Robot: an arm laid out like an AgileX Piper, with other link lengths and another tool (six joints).
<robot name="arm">
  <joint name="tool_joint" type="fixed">
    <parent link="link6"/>
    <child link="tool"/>
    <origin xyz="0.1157 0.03 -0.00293" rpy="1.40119 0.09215 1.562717"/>
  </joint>
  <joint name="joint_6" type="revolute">
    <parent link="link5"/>
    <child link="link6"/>
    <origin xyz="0.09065 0 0.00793"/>
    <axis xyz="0.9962 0 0.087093"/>
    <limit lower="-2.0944" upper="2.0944"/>
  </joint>
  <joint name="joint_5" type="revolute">
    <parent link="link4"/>
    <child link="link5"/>
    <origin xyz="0 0 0"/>
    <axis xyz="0 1 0"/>
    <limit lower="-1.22" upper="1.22"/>
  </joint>
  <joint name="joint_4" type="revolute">
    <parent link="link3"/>
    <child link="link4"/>
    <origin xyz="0.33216 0 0.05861"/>
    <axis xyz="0.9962 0 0.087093"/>
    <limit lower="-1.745" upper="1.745"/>
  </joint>
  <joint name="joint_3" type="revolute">
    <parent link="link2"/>
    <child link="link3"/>
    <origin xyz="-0.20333 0 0.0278"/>
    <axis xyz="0 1 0"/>
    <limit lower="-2.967" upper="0"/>
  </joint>
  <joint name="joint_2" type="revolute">
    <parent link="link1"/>
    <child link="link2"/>
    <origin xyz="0 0 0"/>
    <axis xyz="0 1 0"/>
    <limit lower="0" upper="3.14"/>
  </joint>
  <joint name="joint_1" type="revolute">
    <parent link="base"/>
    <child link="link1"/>
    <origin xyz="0 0 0.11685"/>
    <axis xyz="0 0 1"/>
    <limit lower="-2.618" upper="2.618"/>
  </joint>
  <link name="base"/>
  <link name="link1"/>
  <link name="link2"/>
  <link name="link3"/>
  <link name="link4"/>
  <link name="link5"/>
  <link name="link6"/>
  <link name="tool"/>
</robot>
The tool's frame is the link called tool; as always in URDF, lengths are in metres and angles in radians.
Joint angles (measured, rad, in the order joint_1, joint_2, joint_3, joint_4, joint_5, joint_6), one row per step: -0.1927 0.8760 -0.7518 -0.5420 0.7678 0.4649; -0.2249 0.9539 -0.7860 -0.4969 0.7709 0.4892; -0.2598 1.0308 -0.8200 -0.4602 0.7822 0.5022; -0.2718 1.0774 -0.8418 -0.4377 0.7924 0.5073; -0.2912 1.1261 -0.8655 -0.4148 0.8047 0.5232; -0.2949 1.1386 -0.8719 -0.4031 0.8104 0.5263; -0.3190 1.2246 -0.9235 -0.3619 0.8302 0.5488; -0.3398 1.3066 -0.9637 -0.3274 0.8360 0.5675; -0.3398 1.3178 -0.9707 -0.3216 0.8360 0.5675; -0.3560 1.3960 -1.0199 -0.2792 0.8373 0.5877; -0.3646 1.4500 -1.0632 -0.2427 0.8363 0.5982; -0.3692 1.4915 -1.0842 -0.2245 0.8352 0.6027; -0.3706 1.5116 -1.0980 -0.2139 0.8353 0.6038; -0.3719 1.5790 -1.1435 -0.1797 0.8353 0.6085; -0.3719 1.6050 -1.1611 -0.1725 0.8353 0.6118; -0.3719 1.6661 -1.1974 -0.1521 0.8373 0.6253; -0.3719 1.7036 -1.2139 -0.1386 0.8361 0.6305; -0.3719 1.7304 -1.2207 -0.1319 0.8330 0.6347; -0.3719 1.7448 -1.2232 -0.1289 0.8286 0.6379; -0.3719 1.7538 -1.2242 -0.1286 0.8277 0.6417
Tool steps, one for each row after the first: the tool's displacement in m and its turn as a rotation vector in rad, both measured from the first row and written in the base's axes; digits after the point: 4 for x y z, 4 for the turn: 0.0051 -0.0071 -0.0147 0.0680 0.0244 -0.0521; 0.0074 -0.0167 -0.0306 0.1225 0.0607 -0.1054; 0.0092 -0.0193 -0.0403 0.1544 0.0857 -0.1291; 0.0101 -0.0247 -0.0502 0.1933 0.1068 -0.1692; 0.0103 -0.0248 -0.0531 0.2087 0.1133 -0.1794; 0.0149 -0.0308 -0.0667 0.2720 0.1420 -0.2362; 0.0194 -0.0359 -0.0830 0.3260 0.1687 -0.2823; 0.0209 -0.0355 -0.0847 0.3325 0.1715 -0.2836; 0.0291 -0.0387 -0.0961 0.3909 0.1794 -0.3255; 0.0379 -0.0399 -0.1005 0.4341 0.1741 -0.3488; 0.0414 -0.0404 -0.1093 0.4581 0.1858 -0.3629; 0.0441 -0.0403 -0.1122 0.4702 0.1887 -0.3681; 0.0531 -0.0389 -0.1226 0.5097 0.1996 -0.3832; 0.0563 -0.0390 -0.1268 0.5197 0.2046 -0.3889; 0.0623 -0.0381 -0.1391 0.5501 0.2202 -0.4098; 0.0646 -0.0368 -0.1491 0.5689 0.2342 -0.4211; 0.0650 -0.0358 -0.1581 0.5801 0.2474 -0.4296; 0.0653 -0.0354 -0.1632 0.5857 0.2529 -0.4341; 0.0649 -0.0352 -0.1668 0.5888 0.2582 -0.4390
